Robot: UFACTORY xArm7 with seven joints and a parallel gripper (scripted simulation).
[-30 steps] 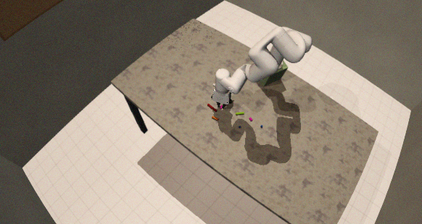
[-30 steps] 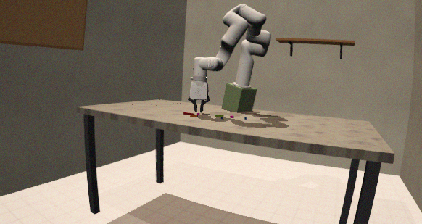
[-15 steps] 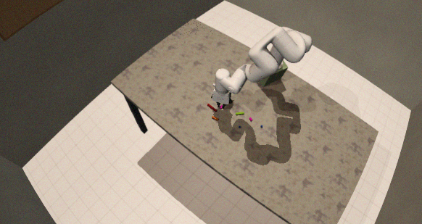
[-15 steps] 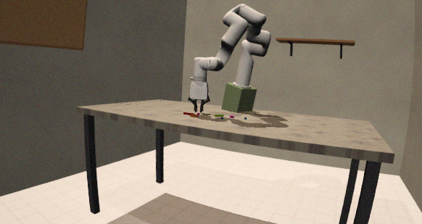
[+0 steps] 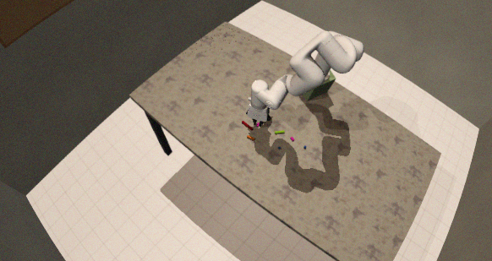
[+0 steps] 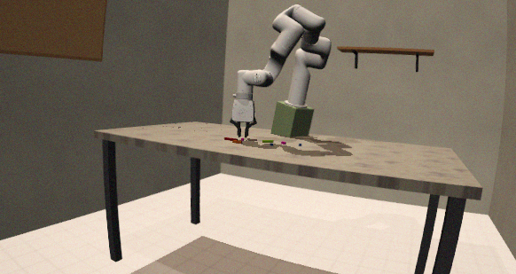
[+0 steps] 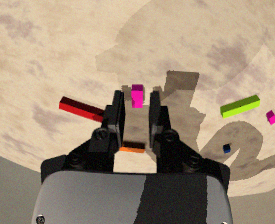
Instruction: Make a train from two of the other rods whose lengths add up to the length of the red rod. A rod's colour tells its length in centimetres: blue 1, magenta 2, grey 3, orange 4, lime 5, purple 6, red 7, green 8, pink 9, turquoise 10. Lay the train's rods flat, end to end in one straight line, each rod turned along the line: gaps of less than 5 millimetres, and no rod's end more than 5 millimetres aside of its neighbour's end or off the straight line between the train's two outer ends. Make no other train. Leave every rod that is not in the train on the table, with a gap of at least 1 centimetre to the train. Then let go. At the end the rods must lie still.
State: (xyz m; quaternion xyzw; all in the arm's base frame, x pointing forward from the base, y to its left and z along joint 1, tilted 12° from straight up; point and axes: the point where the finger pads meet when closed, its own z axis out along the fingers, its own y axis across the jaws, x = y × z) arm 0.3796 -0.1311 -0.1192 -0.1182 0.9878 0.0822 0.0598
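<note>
Right now the red rod is 30 mm ahead of my hand, 40 mm to the right of it and 30 mm below it. Also, from my hand: orange rod: 90 mm ahead, 10 mm to the left, 30 mm below; then lime rod: 20 mm behind, 120 mm to the left, 30 mm below.
</note>
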